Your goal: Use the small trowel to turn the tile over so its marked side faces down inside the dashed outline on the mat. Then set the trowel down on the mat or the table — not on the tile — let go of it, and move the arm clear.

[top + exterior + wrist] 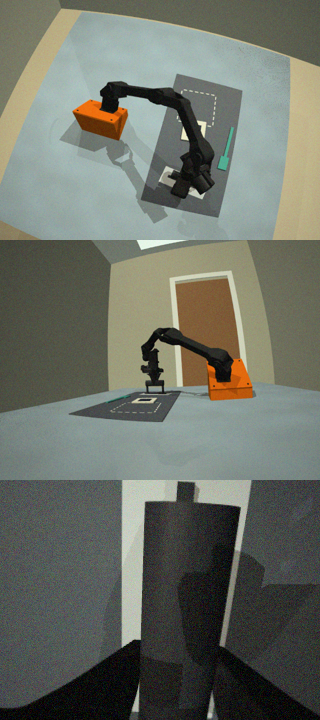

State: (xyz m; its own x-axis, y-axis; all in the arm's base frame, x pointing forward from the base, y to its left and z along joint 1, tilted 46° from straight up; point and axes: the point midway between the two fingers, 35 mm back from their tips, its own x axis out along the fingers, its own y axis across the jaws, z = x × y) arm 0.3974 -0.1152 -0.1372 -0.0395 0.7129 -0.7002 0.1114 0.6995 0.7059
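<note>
The trowel is 2 cm ahead of my gripper tip and 3 cm below it. From my gripper tip the other things lie so: tile 3 cm behind, 24 cm to the left, 6 cm below; then teal tool 14 cm ahead, 19 cm to the left, 6 cm below; then dark mat 20 cm to the left, 8 cm below.
</note>
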